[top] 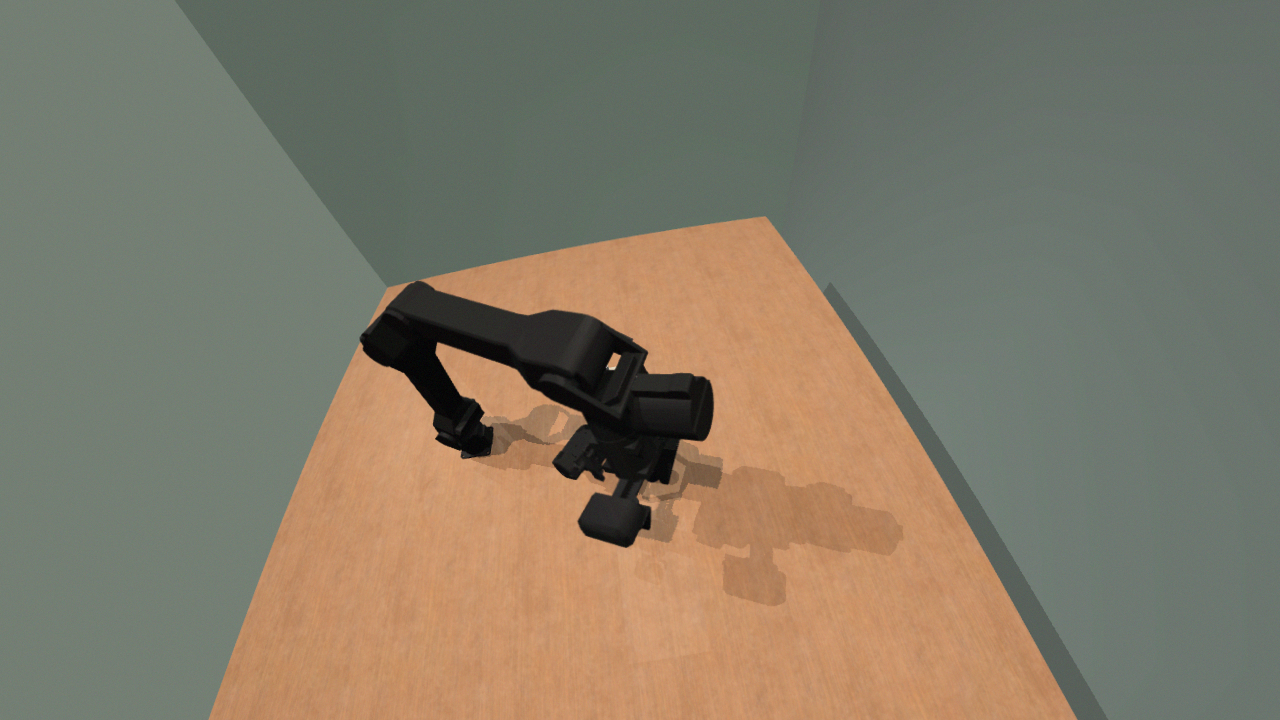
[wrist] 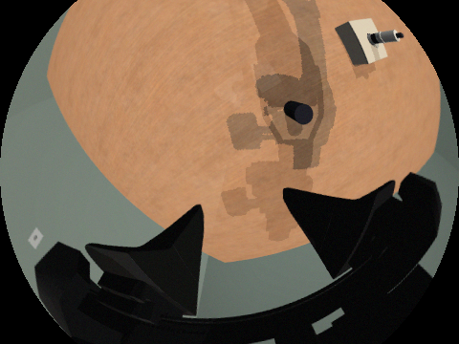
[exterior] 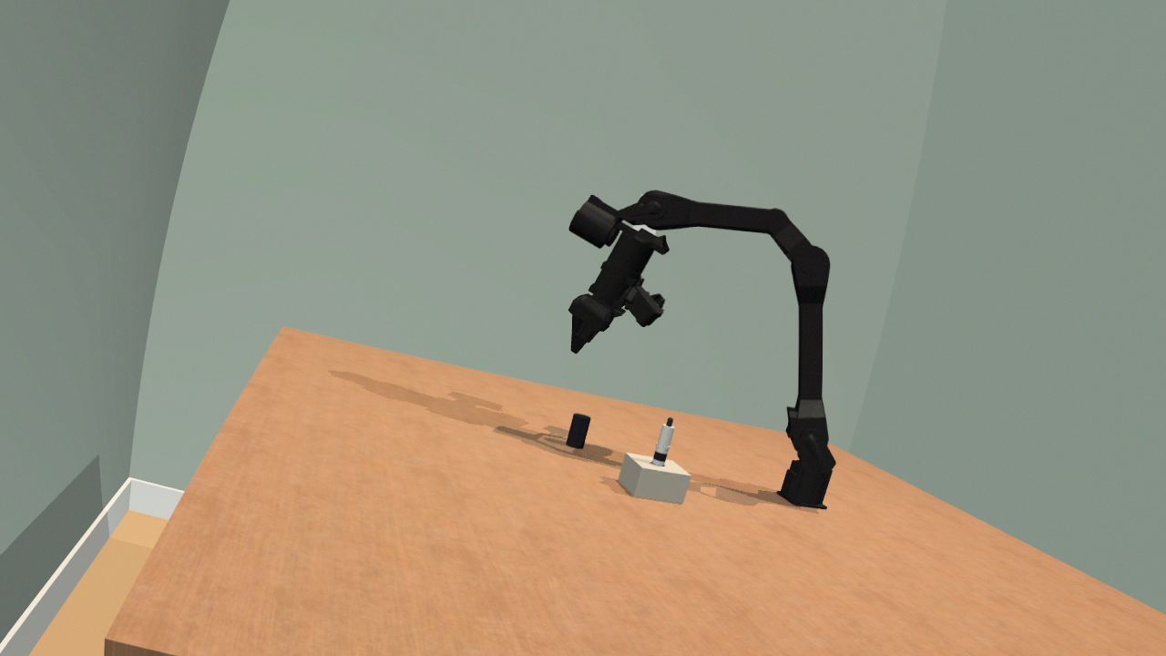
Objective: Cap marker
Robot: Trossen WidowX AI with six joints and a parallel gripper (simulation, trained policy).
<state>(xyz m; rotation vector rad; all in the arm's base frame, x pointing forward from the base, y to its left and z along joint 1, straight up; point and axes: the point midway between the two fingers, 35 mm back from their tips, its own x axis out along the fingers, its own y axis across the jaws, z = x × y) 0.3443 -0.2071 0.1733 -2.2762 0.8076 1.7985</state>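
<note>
My gripper tip is now 9 cm to the right of the black cap and 12 cm above it. The rest, counted from my gripper tip: pale holder block (6 cm behind, 29 cm to the left, 12 cm below).
</note>
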